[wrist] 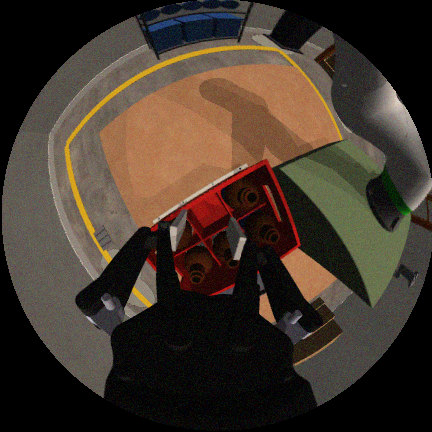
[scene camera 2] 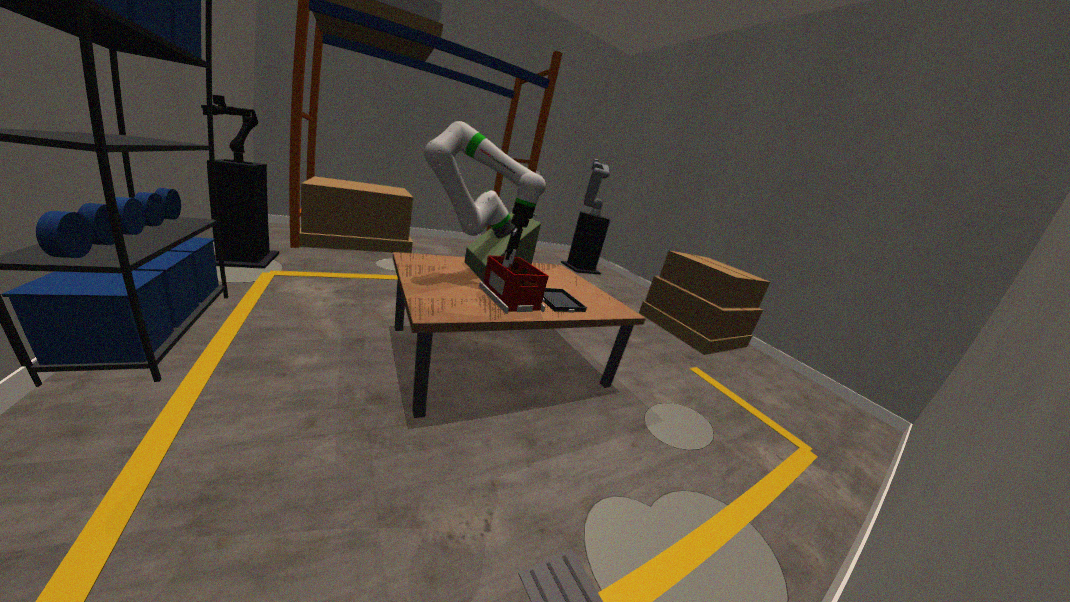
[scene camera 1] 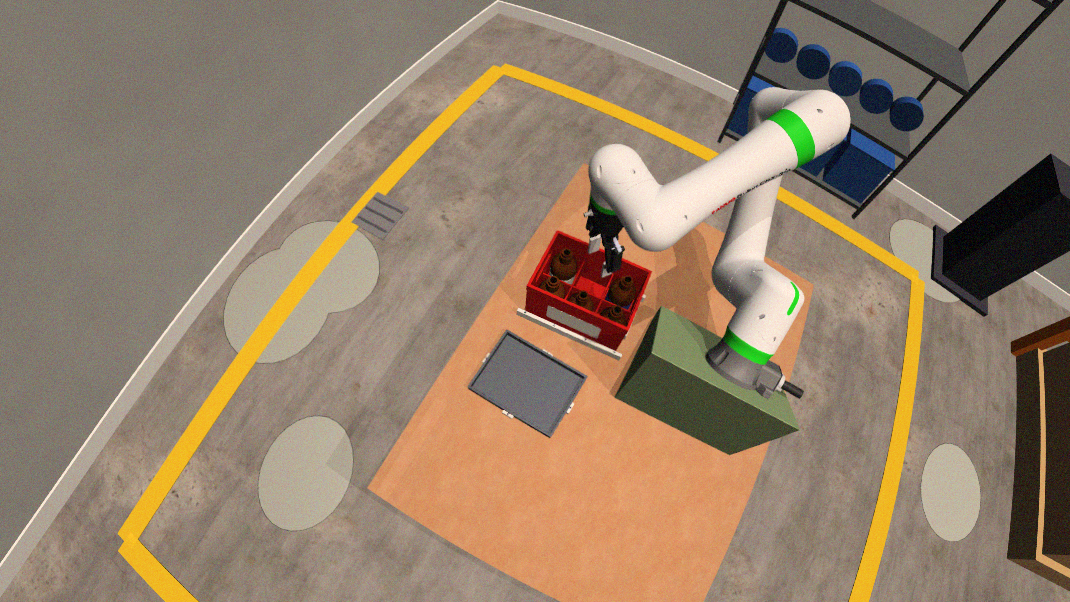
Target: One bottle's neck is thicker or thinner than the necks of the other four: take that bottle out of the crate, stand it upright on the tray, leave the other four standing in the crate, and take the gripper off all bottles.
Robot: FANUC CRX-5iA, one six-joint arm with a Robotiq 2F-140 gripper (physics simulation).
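Frame: origin at the arm's base, x ahead, y left, z up, level; millimetres.
Where they show: gripper, fingertip midpoint: (wrist: 206, 221) (scene camera 2: 507, 264) (scene camera 1: 599, 262); arm's base, origin of the base link: (wrist: 383, 204) (scene camera 2: 506, 229) (scene camera 1: 731, 371).
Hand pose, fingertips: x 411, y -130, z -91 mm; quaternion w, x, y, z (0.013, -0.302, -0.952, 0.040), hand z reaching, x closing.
Observation:
Each offset is from my fingertips to the top centre of the thing. "*": to the spot under its first point. Level surfaces: height alone.
Five brown bottles, among them one @[dx +89, dy +15, dz -10 mm] (scene camera 1: 564, 263) at the back left, one (scene camera 1: 623, 289) (wrist: 265, 229) at the back right and one @[dx -8, dy +99, dz -10 mm] (scene camera 1: 582, 301) in the front row's middle, stand in the red crate @[dx -4, dy +52, dz +2 mm] (scene camera 1: 534, 301) (scene camera 2: 529, 293) (wrist: 209, 212). The crate's back middle compartment holds no bottle. I cannot tell which neck differs. My gripper (scene camera 1: 600, 259) (scene camera 2: 510, 259) (wrist: 206, 221) is half open over the crate, with no bottle between its fingertips. In the wrist view its fingers partly hide two bottles. The grey tray @[* dx +6, dy +332, dz -168 mm] (scene camera 1: 527, 385) (scene camera 2: 564, 300) bears no bottle.
A white strip (scene camera 1: 568, 333) (wrist: 200, 194) lies along the crate's front, between crate and tray. A large green block (scene camera 1: 703, 400) (wrist: 350, 220) stands on the table @[dz -173 mm] (scene camera 1: 583, 509) (scene camera 2: 463, 306) beside the crate, near the arm's base. A shelf unit stands beyond the table.

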